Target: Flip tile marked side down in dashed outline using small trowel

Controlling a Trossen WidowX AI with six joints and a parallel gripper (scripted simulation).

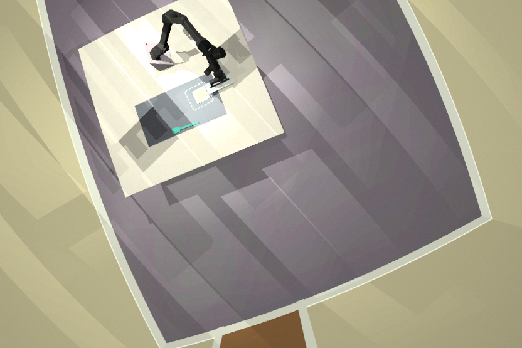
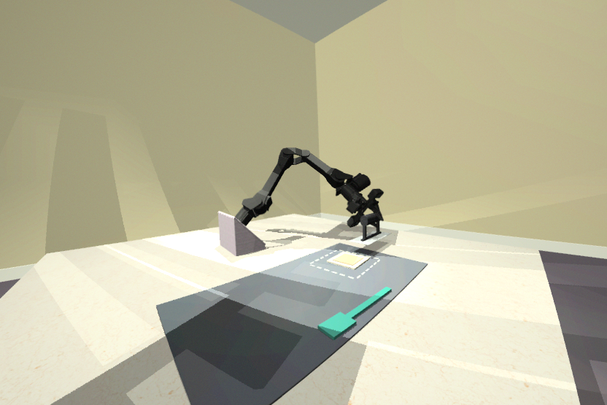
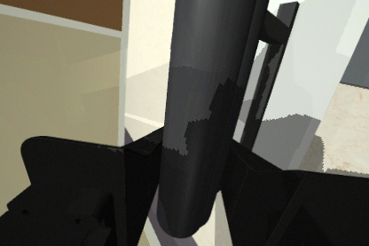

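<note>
The teal trowel is 400 mm to the right of my gripper tip, 160 mm ahead of it and 80 mm below it. From my gripper tip the other things lie so: dark mat (380 mm to the right, 110 mm below, 30 mm ahead); then tile (190 mm to the right, 80 mm below, 10 mm behind).
</note>
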